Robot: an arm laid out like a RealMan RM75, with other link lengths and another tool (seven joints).
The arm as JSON. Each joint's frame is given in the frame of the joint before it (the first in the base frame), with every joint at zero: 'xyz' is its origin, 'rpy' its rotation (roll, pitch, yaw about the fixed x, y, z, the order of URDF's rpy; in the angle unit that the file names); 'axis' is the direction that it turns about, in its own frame. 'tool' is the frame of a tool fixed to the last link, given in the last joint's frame.
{
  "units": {
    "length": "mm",
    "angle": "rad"
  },
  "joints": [
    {
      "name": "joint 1",
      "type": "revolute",
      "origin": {
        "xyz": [
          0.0,
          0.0,
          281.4
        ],
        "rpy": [
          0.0,
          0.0,
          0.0
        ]
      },
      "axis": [
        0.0,
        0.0,
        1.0
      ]
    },
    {
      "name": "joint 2",
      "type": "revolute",
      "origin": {
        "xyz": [
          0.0,
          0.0,
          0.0
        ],
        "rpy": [
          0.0,
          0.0,
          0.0
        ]
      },
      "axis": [
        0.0,
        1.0,
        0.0
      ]
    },
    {
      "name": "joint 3",
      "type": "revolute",
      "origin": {
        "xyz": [
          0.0,
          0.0,
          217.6
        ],
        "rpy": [
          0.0,
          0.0,
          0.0
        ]
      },
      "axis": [
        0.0,
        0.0,
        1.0
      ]
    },
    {
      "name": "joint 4",
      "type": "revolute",
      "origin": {
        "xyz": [
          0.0,
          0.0,
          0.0
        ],
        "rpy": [
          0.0,
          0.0,
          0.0
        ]
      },
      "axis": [
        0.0,
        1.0,
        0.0
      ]
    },
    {
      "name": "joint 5",
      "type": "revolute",
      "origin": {
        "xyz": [
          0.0,
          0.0,
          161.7
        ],
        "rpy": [
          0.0,
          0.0,
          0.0
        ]
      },
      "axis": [
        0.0,
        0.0,
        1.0
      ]
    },
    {
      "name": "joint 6",
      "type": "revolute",
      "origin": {
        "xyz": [
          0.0,
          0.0,
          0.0
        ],
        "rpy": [
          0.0,
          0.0,
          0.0
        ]
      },
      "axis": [
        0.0,
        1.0,
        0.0
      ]
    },
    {
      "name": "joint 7",
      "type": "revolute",
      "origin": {
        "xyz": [
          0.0,
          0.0,
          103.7
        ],
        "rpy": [
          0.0,
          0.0,
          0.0
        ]
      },
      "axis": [
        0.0,
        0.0,
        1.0
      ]
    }
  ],
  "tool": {
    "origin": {
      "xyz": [
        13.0,
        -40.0,
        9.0
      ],
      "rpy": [
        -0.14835,
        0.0,
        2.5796
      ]
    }
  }
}
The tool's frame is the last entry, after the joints.
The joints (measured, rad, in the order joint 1, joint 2, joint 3, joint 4, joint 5, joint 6, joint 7), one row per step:
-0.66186 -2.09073 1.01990 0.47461 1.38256 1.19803 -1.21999
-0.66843 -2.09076 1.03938 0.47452 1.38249 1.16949 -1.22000
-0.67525 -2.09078 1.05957 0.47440 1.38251 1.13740 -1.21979
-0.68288 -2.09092 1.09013 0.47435 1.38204 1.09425 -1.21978
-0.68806 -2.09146 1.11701 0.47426 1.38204 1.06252 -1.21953
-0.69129 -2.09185 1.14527 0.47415 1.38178 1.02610 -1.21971
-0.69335 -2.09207 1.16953 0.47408 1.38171 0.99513 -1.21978
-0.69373 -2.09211 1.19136 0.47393 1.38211 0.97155 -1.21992
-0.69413 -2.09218 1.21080 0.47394 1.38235 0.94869 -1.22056
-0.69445 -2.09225 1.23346 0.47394 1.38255 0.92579 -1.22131
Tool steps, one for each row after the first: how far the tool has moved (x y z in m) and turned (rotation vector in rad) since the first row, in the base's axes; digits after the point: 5 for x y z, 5 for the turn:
0.00083 0.00192 -0.00221 0.00008 0.02347 0.00533
0.00144 0.00401 -0.00436 0.00196 0.04931 0.01224
0.00198 0.00631 -0.00759 0.00322 0.08552 0.02094
0.00255 0.00756 -0.01068 0.00170 0.11490 0.02469
0.00201 0.00864 -0.01364 0.00226 0.14706 0.03294
0.00129 0.00939 -0.01605 0.00322 0.17495 0.03994
0.00046 0.00952 -0.01830 0.00200 0.19863 0.04426
-0.00043 0.00975 -0.02017 0.00211 0.22023 0.04939
-0.00117 0.00974 -0.02243 0.00062 0.24364 0.05262

